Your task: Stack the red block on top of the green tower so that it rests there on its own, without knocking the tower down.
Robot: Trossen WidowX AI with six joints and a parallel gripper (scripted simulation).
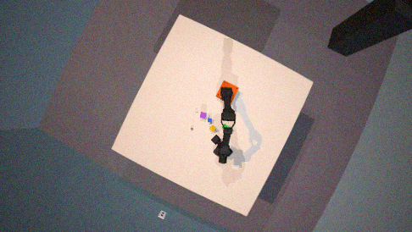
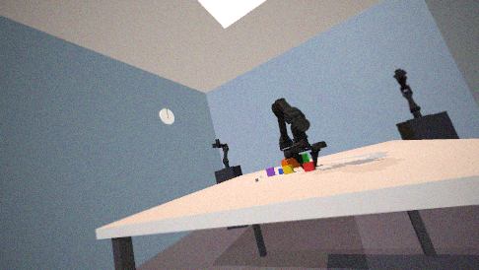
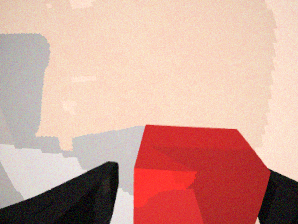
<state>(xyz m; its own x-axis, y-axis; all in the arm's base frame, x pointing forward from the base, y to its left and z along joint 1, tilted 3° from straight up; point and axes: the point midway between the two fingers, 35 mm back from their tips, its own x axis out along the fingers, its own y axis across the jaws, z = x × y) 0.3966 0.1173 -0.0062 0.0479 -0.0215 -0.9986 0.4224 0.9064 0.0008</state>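
Now: the yellow block 11 cm to the right of my gripper tip, 10 cm behind it and 1 cm above it. Round my gripper tip: red block: 1 cm above; then blue block: 15 cm to the right, 15 cm behind; then tiny dark speck: 27 cm to the right, 3 cm behind.
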